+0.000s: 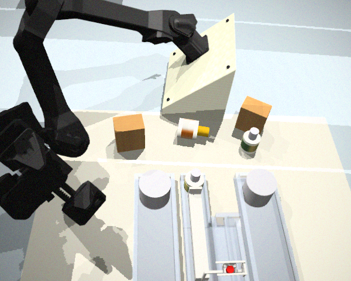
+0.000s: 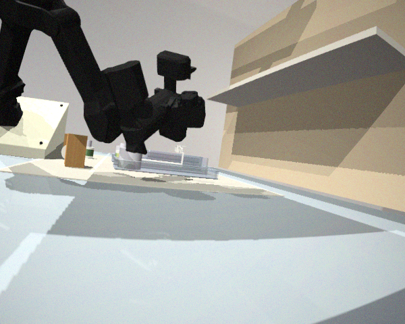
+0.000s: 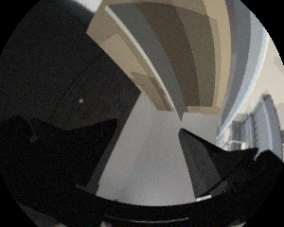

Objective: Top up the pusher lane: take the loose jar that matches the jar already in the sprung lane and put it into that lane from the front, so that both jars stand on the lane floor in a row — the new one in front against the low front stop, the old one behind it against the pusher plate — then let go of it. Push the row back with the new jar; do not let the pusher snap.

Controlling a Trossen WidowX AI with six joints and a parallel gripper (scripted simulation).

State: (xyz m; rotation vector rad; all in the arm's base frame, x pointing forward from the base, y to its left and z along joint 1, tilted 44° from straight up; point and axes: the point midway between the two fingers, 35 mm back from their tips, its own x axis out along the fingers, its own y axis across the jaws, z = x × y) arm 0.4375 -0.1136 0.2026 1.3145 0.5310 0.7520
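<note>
My gripper tip is 240 mm to the right of the red mark, 150 mm above it and 60 mm short of it. Round my gripper tip: grey lane rack: 220 mm to the left, 200 mm below, 20 mm ahead; shelf: 390 mm ahead, 220 mm to the left, 150 mm above.
</note>
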